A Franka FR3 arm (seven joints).
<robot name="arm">
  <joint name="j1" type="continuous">
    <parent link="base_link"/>
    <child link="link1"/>
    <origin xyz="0 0 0.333"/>
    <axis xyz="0 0 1"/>
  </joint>
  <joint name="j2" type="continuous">
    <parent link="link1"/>
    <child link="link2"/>
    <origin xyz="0 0 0"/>
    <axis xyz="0 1 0"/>
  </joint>
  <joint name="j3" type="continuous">
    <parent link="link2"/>
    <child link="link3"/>
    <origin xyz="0 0 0.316"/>
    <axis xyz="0 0 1"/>
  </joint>
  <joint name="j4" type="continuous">
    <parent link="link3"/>
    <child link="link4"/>
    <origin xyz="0.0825 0 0"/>
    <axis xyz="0 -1 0"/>
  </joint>
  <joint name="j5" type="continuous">
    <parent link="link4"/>
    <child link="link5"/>
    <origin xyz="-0.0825 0 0.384"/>
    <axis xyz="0 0 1"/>
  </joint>
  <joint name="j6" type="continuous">
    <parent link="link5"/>
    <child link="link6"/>
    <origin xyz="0 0 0"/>
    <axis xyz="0 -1 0"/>
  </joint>
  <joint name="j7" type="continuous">
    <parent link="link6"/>
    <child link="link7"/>
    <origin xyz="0.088 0 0"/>
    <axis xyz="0 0 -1"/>
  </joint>
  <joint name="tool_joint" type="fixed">
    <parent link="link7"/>
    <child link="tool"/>
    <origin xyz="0 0 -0.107" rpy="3.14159 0 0"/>
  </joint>
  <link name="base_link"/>
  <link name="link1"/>
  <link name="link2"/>
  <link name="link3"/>
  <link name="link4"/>
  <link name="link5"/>
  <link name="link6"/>
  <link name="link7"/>
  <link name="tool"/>
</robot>
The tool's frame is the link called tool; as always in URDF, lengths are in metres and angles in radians. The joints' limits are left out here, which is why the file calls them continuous.
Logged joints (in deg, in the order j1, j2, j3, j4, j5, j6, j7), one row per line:
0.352 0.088 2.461 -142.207 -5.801 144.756 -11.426
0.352 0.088 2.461 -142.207 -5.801 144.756 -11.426
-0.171 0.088 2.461 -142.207 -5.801 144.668 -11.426
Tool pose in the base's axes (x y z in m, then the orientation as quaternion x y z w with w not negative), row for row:
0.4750 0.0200 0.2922 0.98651 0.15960 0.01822 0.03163
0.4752 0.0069 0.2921 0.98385 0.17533 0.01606 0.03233
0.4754 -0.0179 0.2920 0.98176 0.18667 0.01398 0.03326
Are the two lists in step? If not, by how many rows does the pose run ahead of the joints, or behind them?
The pose runs 2 rows ahead of the joints: the pose in row i belongs to the joints in row i + 2.
